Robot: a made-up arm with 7 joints.
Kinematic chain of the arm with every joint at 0, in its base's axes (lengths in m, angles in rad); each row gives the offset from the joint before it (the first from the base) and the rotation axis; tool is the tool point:
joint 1: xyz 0 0 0 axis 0 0.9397 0.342
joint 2: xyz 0 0 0 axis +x
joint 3: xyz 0 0 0 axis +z
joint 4: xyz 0.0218 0 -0.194 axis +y
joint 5: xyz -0.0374 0 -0.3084 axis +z
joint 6: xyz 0 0 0 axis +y
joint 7: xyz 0 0 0 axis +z
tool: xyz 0 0 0
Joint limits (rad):
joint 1: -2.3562..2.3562
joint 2: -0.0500..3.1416
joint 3: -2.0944..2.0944
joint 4: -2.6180..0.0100
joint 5: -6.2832..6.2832
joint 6: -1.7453..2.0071
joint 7: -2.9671..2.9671
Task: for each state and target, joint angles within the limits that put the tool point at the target. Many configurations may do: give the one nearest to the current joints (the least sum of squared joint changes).
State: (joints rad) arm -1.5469 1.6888 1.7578 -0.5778 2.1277 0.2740 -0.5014
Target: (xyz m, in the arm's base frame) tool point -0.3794 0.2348 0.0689
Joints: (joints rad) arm -1.5045 2.2087 1.7090 -1.1962 2.1277 0.2740 -0.5014
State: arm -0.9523 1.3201 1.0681 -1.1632 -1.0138 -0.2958 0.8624
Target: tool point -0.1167 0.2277 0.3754
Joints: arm -0.9160 1.9447 1.0418 -1.1702 -1.0138 -0.2958 0.8624
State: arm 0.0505 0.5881 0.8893 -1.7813 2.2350 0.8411 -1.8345
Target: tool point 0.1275 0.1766 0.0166
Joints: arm 0.4274 0.1160 0.8841 -2.6021 2.2350 0.8411 -1.8345
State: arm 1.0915 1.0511 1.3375 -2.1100 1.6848 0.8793 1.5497
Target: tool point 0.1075 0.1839 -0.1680
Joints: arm 1.5187 1.1005 0.5850 -2.3305 1.6848 0.8793 1.5497
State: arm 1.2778 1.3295 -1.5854 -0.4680 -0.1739 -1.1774 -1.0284
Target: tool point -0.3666 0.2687 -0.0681
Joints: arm 1.1995 1.5344 -1.5274 -1.1197 -0.1739 -1.1774 -1.0284
